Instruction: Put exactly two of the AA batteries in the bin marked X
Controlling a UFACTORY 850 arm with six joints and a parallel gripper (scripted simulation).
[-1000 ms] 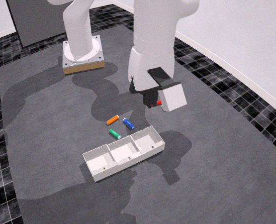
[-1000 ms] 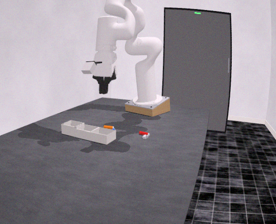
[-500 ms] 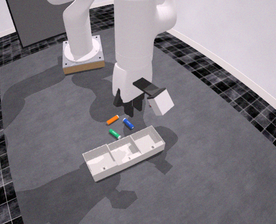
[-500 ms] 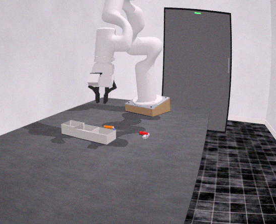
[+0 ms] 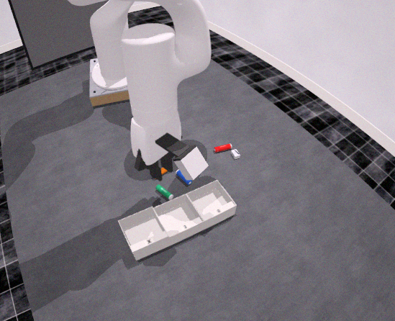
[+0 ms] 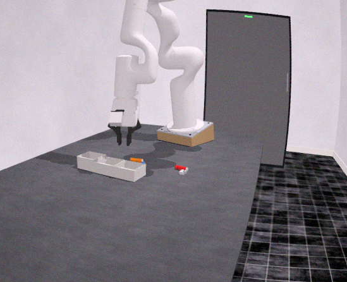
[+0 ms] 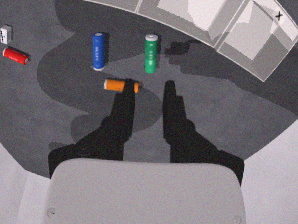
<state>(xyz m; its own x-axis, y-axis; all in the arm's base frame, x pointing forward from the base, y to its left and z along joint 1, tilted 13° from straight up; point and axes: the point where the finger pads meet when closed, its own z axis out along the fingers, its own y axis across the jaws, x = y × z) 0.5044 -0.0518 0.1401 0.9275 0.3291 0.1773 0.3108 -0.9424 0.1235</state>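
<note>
The green AA battery is 90 mm below my hand. Also, from my hand: blue battery: 20 mm behind, 60 mm to the left, 90 mm below; then orange AA battery: 60 mm behind, 20 mm to the left, 90 mm below; then white three-compartment tray: 90 mm ahead, 10 mm to the right, 80 mm below.
</note>
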